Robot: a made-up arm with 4 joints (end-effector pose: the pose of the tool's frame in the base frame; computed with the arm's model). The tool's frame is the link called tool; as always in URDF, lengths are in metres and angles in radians. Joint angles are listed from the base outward.
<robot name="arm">
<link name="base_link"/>
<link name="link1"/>
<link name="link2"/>
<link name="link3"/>
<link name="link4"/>
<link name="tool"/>
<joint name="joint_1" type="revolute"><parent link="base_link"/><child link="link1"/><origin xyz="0.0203 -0.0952 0.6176" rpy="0.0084 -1.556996 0"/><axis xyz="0 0 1"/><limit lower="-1.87" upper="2.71" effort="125" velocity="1.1"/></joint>
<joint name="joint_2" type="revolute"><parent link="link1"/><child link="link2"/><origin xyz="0.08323 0.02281 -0.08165" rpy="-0.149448 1.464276 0"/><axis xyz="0 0 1"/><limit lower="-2.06" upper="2.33" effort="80" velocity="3"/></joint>
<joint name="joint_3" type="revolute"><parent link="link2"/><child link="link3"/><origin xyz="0.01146 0.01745 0.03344" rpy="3.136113 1.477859 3.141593"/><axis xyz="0 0 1"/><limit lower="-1.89" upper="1.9" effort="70" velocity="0.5"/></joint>
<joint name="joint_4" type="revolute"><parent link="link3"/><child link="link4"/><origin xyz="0.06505 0.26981 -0.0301" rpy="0.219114 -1.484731 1.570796"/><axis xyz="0 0 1"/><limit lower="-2.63" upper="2.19" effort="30" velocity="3"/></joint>
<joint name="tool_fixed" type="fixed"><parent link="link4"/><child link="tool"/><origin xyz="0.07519 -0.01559 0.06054" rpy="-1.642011 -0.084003 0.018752"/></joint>
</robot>
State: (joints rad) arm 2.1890 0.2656 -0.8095 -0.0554
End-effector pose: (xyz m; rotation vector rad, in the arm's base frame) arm 0.1362 -0.2540 0.6085 -3.0181 0.2726 0.2106
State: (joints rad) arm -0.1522 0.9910 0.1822 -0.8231
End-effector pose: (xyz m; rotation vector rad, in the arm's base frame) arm -0.1054 0.0760 0.6174 -0.2564 0.8722 1.0786
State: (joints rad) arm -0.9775 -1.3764 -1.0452 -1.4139
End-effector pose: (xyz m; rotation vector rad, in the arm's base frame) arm 0.1158 0.0518 0.5538 0.7259 2.3620 -0.6206
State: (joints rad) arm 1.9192 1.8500 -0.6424 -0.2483
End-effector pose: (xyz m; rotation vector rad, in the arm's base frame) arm -0.0102 -0.2048 0.6684 -2.0677 1.7568 1.5400
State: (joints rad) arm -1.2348 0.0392 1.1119 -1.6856
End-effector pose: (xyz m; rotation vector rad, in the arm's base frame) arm 0.0564 -0.1981 0.9658 1.5318 0.6329 1.8736
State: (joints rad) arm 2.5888 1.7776 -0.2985 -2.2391
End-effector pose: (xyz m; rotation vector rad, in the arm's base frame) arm -0.0474 -0.0192 0.7308 0.9433 -0.7598 0.9333
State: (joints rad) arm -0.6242 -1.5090 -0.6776 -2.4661
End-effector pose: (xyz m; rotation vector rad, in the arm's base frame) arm 0.2259 0.0479 0.5978 -1.6752 -2.5840 0.2596
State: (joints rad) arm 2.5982 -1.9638 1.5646 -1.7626
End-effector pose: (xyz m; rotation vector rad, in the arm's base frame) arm 0.2296 0.0762 0.2933 -1.2667 -0.0783 0.3557
